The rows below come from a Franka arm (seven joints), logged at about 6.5 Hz.
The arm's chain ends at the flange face. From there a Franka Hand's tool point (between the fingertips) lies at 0.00 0.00 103.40 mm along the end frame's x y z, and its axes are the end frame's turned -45 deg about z.
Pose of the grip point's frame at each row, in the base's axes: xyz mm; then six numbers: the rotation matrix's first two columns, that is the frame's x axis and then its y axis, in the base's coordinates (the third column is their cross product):
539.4 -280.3 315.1 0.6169 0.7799 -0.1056 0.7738 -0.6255 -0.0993
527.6 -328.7 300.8 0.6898 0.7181 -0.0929 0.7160 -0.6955 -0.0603
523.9 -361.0 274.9 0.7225 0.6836 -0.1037 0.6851 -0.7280 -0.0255
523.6 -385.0 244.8 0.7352 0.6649 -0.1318 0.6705 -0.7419 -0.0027
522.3 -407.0 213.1 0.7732 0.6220 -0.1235 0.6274 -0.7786 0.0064
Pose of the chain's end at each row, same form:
554.2 -278.2 417.4 0.9834 0.1092 -0.1449 0.1109 -0.9938 0.0045
538.8 -326.1 403.6 0.9941 0.0160 -0.1083 0.0185 -0.9996 0.0231
533.5 -355.6 377.7 0.9953 -0.0314 -0.0914 -0.0264 -0.9982 0.0553
533.9 -376.1 347.3 0.9940 -0.0544 -0.0951 -0.0457 -0.9948 0.0913
531.8 -398.5 315.7 0.9904 -0.1107 -0.0828 -0.1031 -0.9904 0.0919

